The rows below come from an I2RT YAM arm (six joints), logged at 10 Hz.
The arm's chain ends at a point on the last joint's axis. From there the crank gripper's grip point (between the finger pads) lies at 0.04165 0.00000 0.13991 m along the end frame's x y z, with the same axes.
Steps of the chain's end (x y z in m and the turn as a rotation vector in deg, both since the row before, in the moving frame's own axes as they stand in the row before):
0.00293 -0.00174 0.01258 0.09 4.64 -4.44
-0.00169 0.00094 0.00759 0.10 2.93 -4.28
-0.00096 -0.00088 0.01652 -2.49 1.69 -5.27
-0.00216 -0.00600 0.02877 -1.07 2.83 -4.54
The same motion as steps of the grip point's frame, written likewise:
0.01397 -0.00562 0.00875 0.09 4.64 -4.44
0.00528 -0.00268 0.00528 0.10 2.93 -4.28
0.00324 0.00115 0.01518 -2.49 1.69 -5.27
0.00466 -0.00698 0.02655 -1.07 2.83 -4.54

